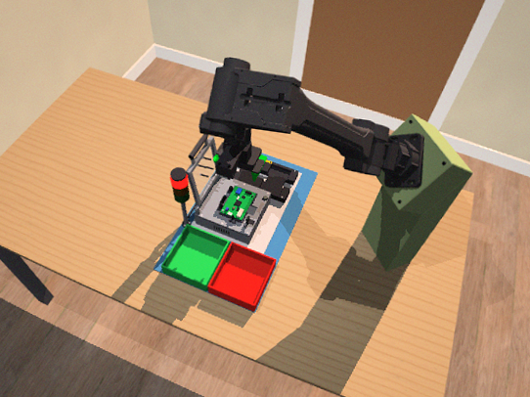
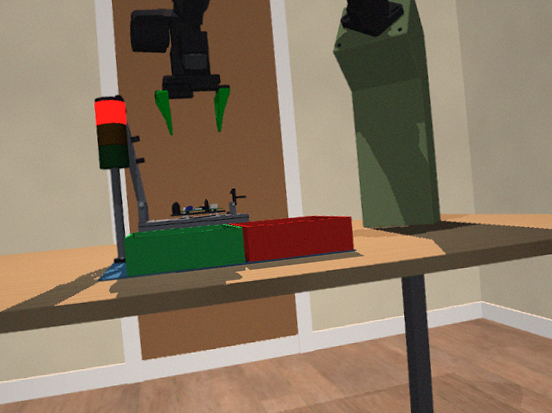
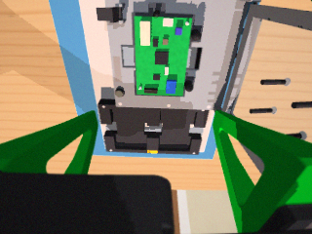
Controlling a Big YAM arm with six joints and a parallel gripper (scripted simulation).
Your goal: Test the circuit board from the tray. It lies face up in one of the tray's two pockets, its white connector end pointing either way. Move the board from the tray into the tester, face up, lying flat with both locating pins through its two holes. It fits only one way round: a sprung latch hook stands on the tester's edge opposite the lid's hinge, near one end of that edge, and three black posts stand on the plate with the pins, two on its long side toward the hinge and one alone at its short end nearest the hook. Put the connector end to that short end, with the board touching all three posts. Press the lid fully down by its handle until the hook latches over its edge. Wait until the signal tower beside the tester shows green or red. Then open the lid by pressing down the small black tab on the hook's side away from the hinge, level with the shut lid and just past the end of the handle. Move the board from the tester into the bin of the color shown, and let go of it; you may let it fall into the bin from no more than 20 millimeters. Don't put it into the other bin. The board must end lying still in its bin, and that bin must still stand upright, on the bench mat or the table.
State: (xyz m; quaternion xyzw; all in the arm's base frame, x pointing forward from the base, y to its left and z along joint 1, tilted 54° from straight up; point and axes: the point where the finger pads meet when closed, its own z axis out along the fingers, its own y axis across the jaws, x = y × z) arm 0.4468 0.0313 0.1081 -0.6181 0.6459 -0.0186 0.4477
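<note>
Right now my hand is 1 cm short of the green circuit board and 15 cm above it. Also, from my hand: latch hook: 7 cm behind, 4 cm to the left, 13 cm below; then tester plate: 1 cm ahead, 15 cm below; then tester lid: 12 cm ahead, 2 cm to the left, 4 cm below.
</note>
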